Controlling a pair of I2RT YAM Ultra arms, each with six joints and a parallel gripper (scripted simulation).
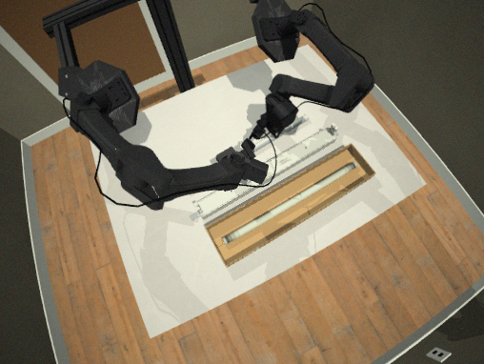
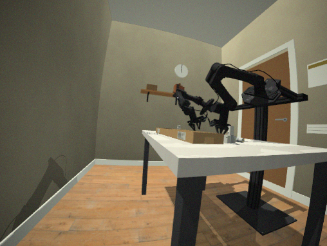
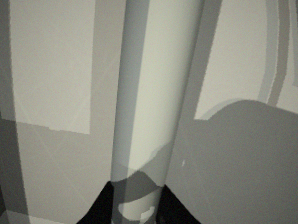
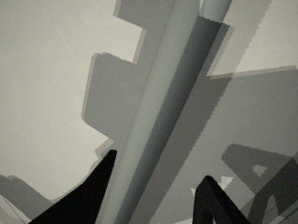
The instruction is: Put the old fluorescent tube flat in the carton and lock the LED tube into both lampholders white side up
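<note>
My right hand is 4 cm past the LED tube, 11 cm to the right of it and 4 cm above it. The rest, counted from my right hand: brown carton: 23 cm ahead, 15 cm to the left, 3 cm below; old fluorescent tube: 23 cm ahead, 15 cm to the left, 4 cm below.
My left hand is 120 mm to the left of the LED tube, 10 mm short of it and 10 mm above it. The rest, counted from my left hand: brown carton (280 mm ahead, 80 mm to the right); old fluorescent tube (280 mm ahead, 80 mm to the right).
</note>
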